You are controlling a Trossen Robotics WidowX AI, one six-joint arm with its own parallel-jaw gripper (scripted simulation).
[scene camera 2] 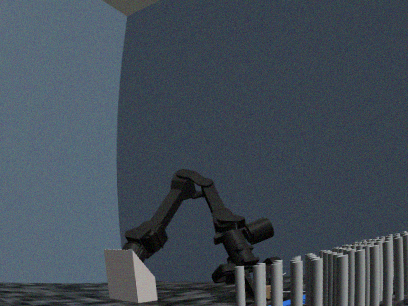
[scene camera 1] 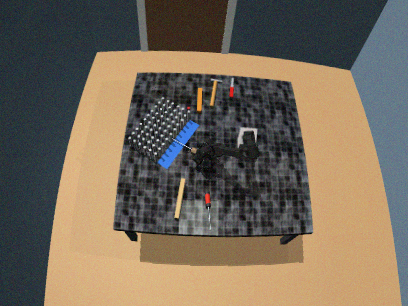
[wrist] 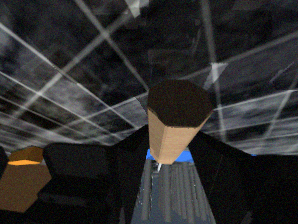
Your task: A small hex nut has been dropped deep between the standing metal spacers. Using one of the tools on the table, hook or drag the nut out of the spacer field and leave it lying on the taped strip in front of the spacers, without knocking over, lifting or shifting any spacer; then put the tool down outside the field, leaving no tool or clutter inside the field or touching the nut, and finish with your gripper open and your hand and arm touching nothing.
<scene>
I see my gripper (wrist: 167, 129) and a wooden-handled pick (wrist: 177, 109).
</scene>
